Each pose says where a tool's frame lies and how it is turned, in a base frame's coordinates. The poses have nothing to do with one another.
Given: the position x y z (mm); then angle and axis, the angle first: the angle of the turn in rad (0 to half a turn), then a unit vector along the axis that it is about.
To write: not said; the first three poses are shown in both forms.
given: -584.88 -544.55 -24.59 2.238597 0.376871 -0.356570 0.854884
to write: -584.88 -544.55 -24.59 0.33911 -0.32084 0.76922 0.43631
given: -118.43 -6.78 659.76 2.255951 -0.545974 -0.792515 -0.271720
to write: -118.43 -6.78 659.76 -0.49331 -0.71607 -0.24551 0.42849
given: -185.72 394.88 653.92 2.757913 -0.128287 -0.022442 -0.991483
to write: -185.72 394.88 653.92 -0.12593 -0.02203 -0.97329 0.19067
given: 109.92 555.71 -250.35 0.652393 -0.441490 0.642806 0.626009
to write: 109.92 555.71 -250.35 -0.14147 0.20598 0.20060 0.94727
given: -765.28 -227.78 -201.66 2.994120 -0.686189 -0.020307 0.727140
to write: -765.28 -227.78 -201.66 -0.68432 -0.02025 0.72516 0.07367
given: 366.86 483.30 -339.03 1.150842 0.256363 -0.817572 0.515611
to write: 366.86 483.30 -339.03 0.13951 -0.44491 0.28059 0.83896
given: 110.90 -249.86 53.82 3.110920 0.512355 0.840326 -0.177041
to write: 110.90 -249.86 53.82 0.51230 0.84023 -0.17702 0.01534
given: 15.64 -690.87 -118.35 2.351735 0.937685 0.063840 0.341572
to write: 15.64 -690.87 -118.35 0.86551 0.05893 0.31528 0.38474
